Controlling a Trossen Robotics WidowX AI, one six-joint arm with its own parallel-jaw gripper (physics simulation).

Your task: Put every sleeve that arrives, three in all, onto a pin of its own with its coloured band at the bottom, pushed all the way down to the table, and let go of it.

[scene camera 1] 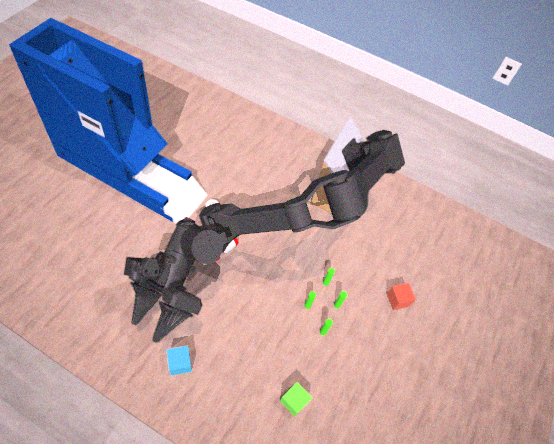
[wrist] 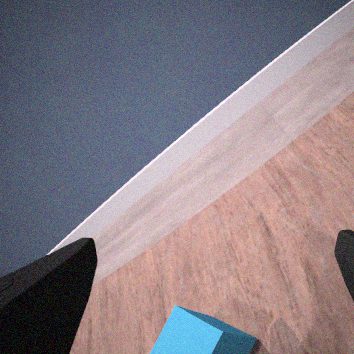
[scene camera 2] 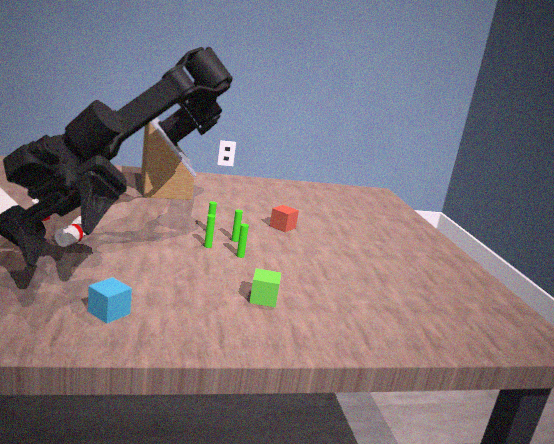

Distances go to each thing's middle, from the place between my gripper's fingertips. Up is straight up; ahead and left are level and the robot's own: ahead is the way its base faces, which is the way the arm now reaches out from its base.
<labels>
I see my gripper 7 cm to the right of the blue cube [scene camera 2: 108, 300], 7 cm above it and 1 cm past it. Round my hand: blue dispenser [scene camera 1: 92, 98]: 33 cm to the right, 29 cm behind, 6 cm above; then green cube [scene camera 2: 265, 286]: 29 cm to the left, 8 cm behind, 7 cm below.
</labels>
